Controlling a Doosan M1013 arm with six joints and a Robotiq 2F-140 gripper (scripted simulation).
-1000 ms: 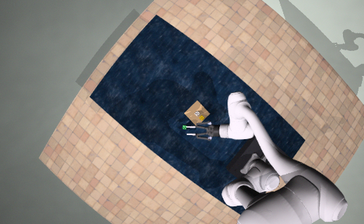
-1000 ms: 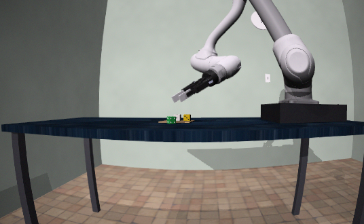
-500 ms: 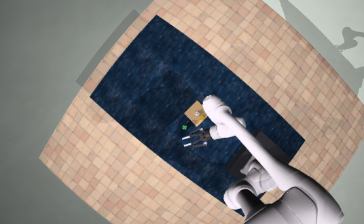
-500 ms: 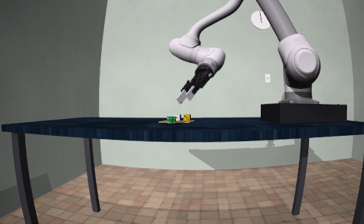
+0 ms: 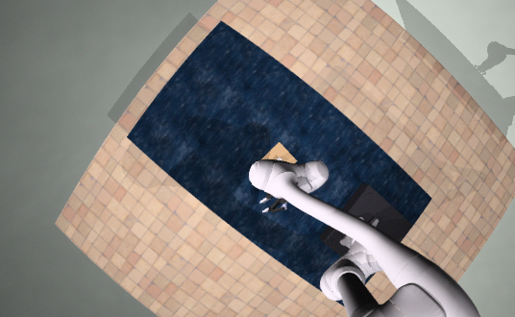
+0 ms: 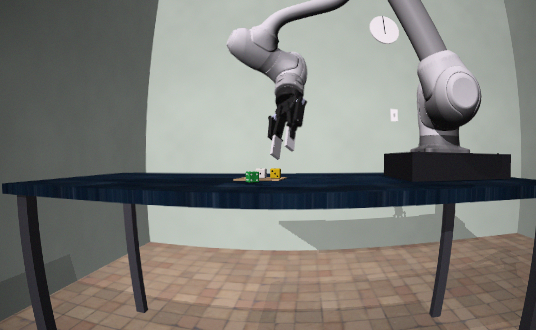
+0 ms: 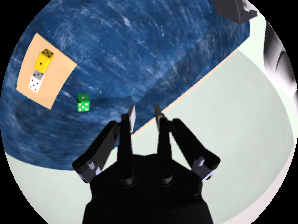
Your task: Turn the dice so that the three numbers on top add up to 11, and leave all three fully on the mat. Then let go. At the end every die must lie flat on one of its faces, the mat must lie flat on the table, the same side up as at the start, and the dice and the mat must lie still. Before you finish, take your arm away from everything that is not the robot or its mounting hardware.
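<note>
My hand is 90 mm short of the green die, 90 mm above it and 80 mm to the left of it. Round my hand: white die 210 mm to the right, 90 mm below, 70 mm ahead; yellow die 210 mm to the right, 90 mm below, 30 mm ahead; tan mat 210 mm to the right, 100 mm below, 70 mm ahead.
</note>
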